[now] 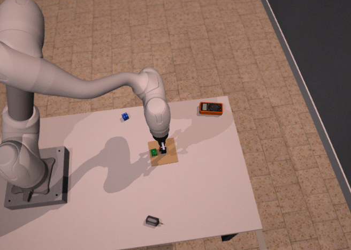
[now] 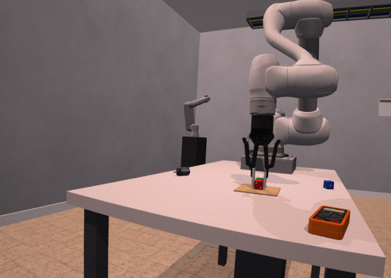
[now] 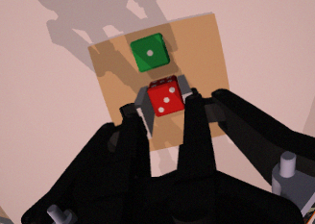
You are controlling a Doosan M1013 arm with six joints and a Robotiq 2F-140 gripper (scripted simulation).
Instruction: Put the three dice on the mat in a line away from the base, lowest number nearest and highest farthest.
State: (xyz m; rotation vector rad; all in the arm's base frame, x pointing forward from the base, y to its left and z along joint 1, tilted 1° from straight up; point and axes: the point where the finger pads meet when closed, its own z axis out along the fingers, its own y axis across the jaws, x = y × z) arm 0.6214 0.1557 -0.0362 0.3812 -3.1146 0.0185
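My gripper is now 2 cm above the red die. Round my hand: green die (5 cm behind, 2 cm below, 1 cm to the right); tan mat (4 cm below); blue die (21 cm to the left, 21 cm behind, 3 cm below).
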